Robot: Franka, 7 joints.
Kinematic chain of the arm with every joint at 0, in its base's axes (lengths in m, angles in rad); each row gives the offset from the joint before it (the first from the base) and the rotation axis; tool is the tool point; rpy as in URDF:
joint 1: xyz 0 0 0.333 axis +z
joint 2: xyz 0 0 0 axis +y
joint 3: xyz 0 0 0.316 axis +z
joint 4: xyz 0.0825 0 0 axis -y
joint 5: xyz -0.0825 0 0.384 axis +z
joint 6: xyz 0 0 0 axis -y
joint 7: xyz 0.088 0 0 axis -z
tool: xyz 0 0 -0.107 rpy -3.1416 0 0
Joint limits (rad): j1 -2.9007..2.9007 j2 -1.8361..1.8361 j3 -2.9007..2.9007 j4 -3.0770..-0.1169 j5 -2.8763..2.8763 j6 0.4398..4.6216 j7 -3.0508..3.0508
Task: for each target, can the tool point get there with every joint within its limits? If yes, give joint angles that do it. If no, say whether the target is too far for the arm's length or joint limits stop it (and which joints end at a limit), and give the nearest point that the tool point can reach.
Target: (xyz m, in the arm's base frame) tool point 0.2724 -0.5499 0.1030
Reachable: yes | joints 2.4602 -1.3117 2.3297 -1.0766 -2.4414 3.9816 2.1391
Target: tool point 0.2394 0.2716 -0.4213
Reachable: no: joint limits stop it (at a limit: joint 2) | nearest point 0.2337 0.2651 -0.3561 | short by 0.066 m
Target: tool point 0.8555 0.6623 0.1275
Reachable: no: too far | nearest point 0.6664 0.5159 0.1729 | short by 0.243 m
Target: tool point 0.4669 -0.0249 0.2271
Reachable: yes | joints -2.2215 -1.0415 1.9258 -1.8627 0.5796 0.8808 0.5429
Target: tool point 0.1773 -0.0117 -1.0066
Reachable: no: too far | nearest point 0.2353 -0.0155 -0.3586 | short by 0.651 m
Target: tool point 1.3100 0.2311 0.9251
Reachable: no: too far | nearest point 0.7718 0.1362 0.6819 | short by 0.598 m
